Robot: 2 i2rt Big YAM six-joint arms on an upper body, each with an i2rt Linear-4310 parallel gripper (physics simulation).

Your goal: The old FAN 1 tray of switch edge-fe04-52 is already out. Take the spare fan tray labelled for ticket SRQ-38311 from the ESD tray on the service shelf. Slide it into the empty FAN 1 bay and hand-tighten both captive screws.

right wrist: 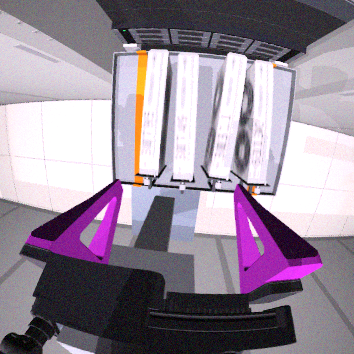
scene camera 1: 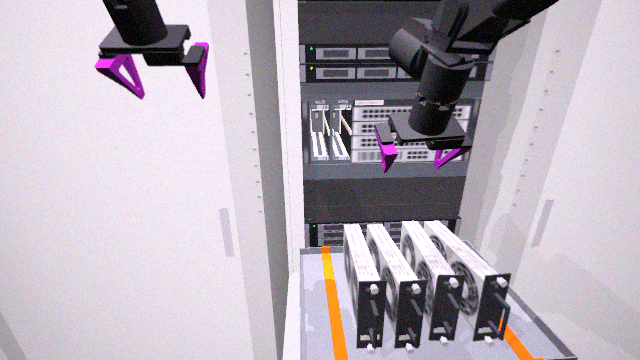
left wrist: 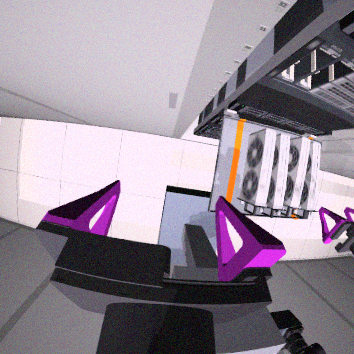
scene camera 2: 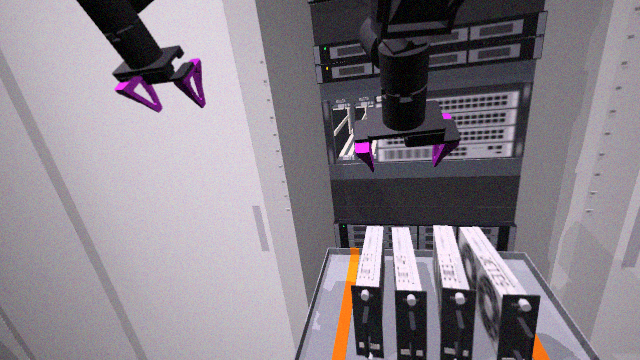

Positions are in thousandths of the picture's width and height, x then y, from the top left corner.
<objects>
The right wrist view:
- my right gripper: 499,527
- grey cart shelf: 357,188
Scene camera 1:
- my left gripper: 271,268
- my right gripper: 641,468
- grey cart shelf: 493,893
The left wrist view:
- my left gripper: 479,544
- grey cart shelf: 651,355
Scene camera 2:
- my left gripper: 284,301
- my right gripper: 630,462
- grey cart shelf: 504,915
</objects>
